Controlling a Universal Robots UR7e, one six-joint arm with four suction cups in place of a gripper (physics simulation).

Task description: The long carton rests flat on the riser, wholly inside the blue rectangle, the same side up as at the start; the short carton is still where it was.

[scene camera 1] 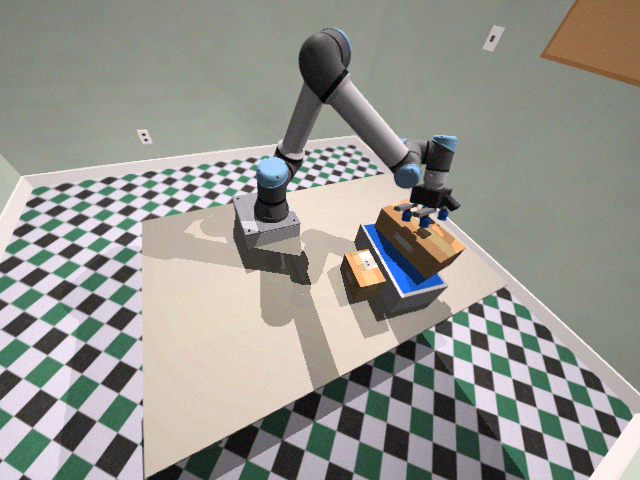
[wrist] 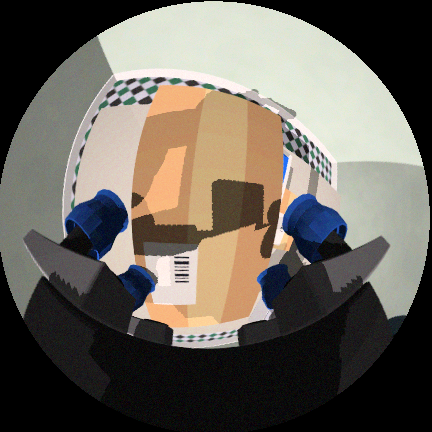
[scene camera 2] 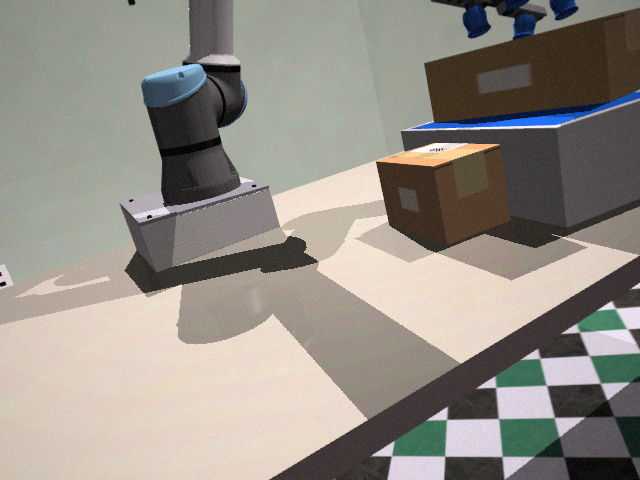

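Observation:
The long carton lies on the riser, toward the side away from the short carton. Blue rectangle shows along its near side; its far edge is hidden, so I cannot tell whether the carton crosses it. A barcode label is on the carton's top. The short carton stands on the table beside the riser. My gripper is open, its suction cups a little above the long carton's top, holding nothing.
The table carries the arm's grey base block to the left of the cartons. The table's front edge runs past the riser, with checkered floor beyond. Arm shadows cross the table.

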